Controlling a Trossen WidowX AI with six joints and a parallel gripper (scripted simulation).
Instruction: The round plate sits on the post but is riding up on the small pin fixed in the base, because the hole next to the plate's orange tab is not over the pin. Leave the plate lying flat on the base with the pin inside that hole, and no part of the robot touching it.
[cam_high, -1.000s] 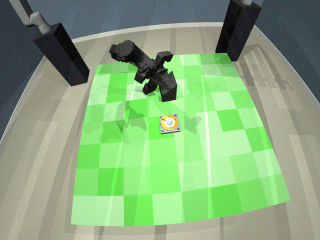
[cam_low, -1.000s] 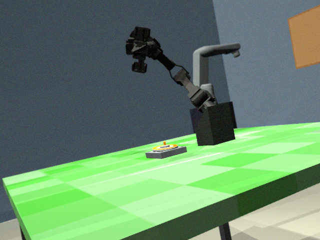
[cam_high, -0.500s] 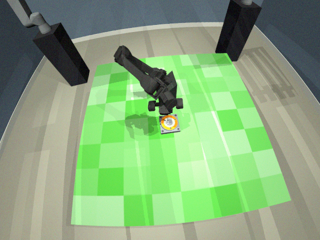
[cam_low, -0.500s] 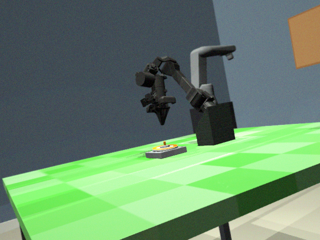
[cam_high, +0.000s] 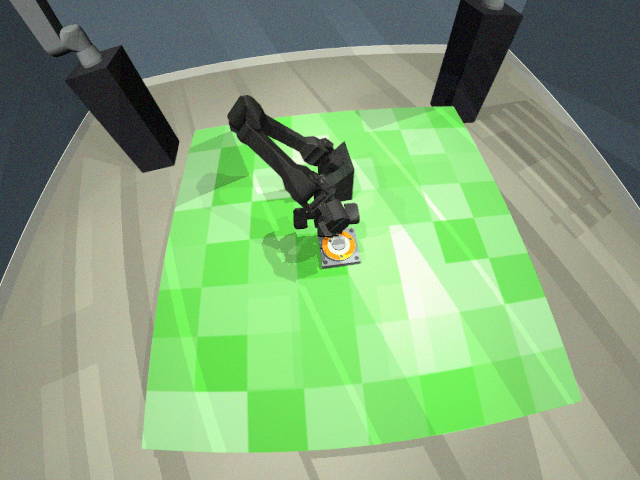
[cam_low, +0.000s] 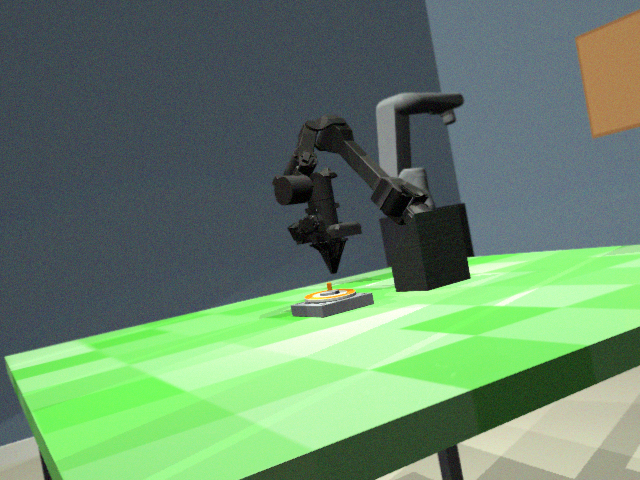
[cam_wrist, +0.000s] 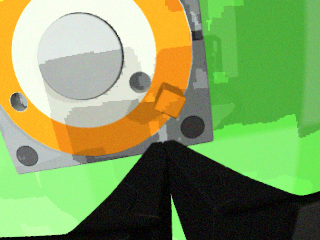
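Now: gripper tip 4 cm short of the grey square base, 3 cm to the right of it and 5 cm above it.
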